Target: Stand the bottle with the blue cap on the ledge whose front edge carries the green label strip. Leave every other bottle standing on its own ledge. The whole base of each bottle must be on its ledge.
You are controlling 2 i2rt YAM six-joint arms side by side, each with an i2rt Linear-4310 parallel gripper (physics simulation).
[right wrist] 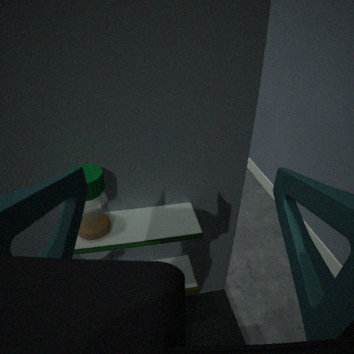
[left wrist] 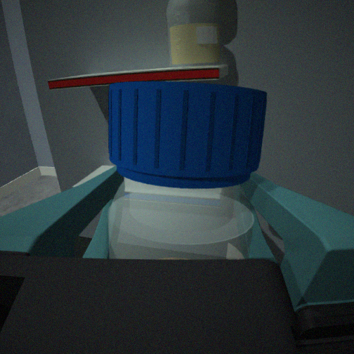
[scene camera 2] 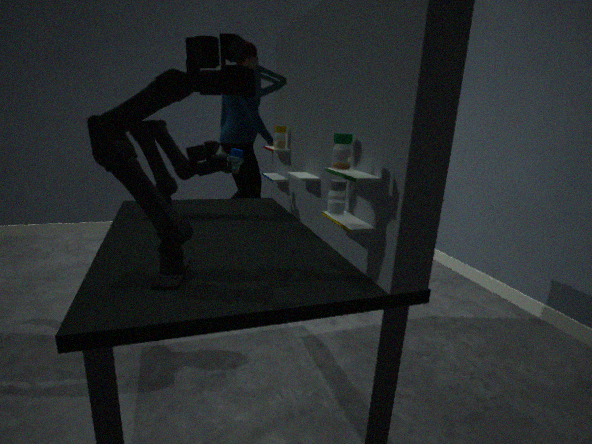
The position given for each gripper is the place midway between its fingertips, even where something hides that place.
Note:
In view: the left gripper point(left wrist: 178, 176), the right gripper point(scene camera 2: 284, 83), a blue-capped bottle point(left wrist: 183, 147), a green-strip ledge point(right wrist: 171, 220) and an upright wall panel point(scene camera 2: 393, 81).
The right gripper also shows in the right wrist view point(right wrist: 179, 177). The upright wall panel is seen too in the right wrist view point(right wrist: 164, 104). The right wrist view misses the blue-capped bottle: it is out of frame.

